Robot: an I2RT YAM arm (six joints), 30 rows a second.
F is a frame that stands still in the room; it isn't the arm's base.
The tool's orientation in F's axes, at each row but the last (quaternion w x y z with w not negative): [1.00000, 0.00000, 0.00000, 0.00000]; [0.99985, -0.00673, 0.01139, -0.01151]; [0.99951, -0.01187, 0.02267, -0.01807]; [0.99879, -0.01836, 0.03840, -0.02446]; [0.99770, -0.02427, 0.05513, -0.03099]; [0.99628, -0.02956, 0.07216, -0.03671]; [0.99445, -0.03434, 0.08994, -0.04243]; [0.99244, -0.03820, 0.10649, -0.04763]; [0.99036, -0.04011, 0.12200, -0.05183]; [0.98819, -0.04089, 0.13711, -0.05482]
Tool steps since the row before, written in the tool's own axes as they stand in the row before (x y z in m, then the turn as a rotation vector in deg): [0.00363, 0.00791, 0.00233, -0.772, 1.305, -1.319]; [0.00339, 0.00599, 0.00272, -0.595, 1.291, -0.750]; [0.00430, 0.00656, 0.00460, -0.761, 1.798, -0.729]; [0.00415, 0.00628, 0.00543, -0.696, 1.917, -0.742]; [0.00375, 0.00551, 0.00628, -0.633, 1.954, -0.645]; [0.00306, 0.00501, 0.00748, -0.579, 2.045, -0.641]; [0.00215, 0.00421, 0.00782, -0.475, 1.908, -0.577]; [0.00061, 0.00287, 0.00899, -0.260, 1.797, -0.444]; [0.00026, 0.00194, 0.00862, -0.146, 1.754, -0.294]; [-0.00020, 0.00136, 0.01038, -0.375, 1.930, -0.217]
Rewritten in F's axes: [0.00363, 0.00791, 0.00233, -0.772, 1.305, -1.319]; [0.00359, 0.00595, 0.00256, -0.582, 1.294, -0.754]; [0.00474, 0.00650, 0.00424, -0.729, 1.808, -0.738]; [0.00485, 0.00625, 0.00485, -0.660, 1.923, -0.760]; [0.00475, 0.00553, 0.00554, -0.584, 1.960, -0.673]; [0.00446, 0.00515, 0.00663, -0.524, 2.046, -0.682]; [0.00386, 0.00446, 0.00698, -0.421, 1.905, -0.628]; [0.00277, 0.00338, 0.00839, -0.193, 1.781, -0.533]; [0.00255, 0.00247, 0.00810, -0.050, 1.736, -0.411]; [0.00280, 0.00205, 0.00988, -0.231, 1.943, -0.293]
